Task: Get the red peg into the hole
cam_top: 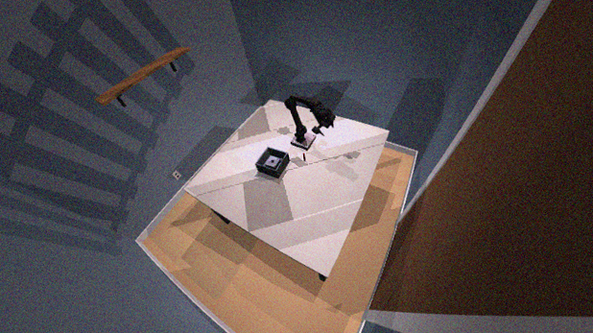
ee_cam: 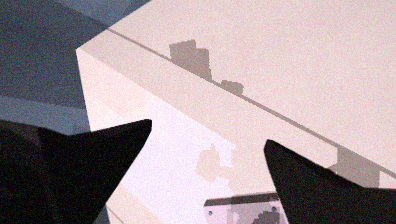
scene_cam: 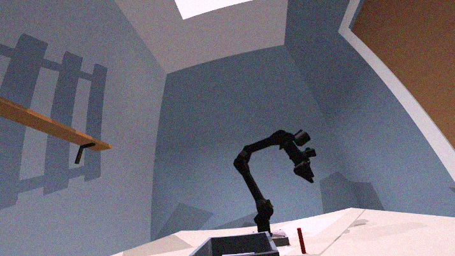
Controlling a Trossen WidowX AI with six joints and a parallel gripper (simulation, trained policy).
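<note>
The red peg lies 160 mm ahead of my gripper tip, 120 mm to the right of it and 200 mm below it. Round my gripper tip: grey plate (350 mm ahead, 290 mm to the right, 190 mm below); dark box (350 mm ahead, 290 mm to the right, 210 mm below).
</note>
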